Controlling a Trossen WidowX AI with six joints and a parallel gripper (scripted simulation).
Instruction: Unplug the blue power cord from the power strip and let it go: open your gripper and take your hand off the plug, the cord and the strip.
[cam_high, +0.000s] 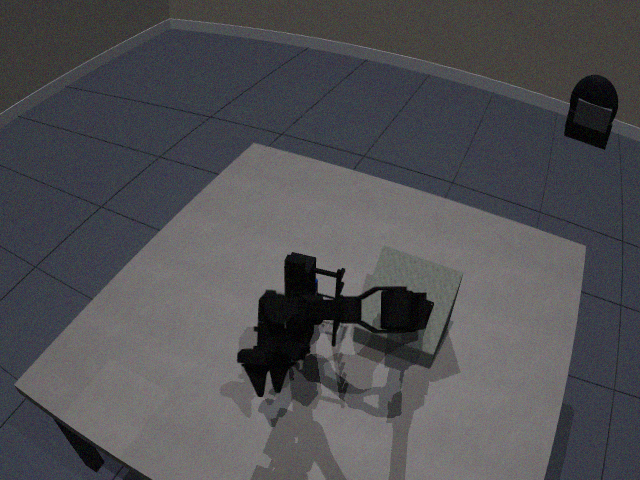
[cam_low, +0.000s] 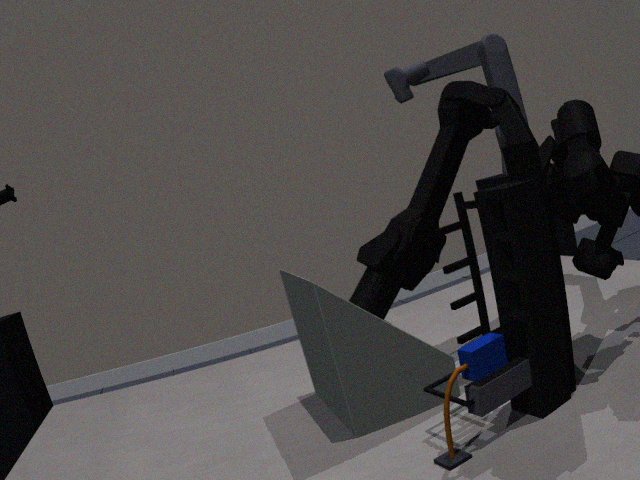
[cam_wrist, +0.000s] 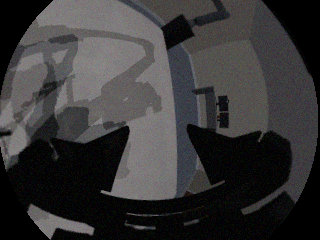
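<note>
Right now my gripper tip is 7 cm short of the blue plug, 33 cm to the left of it and 2 cm above it. Round my gripper tip: dark foot: 9 cm ahead, 40 cm to the right, 13 cm below.
</note>
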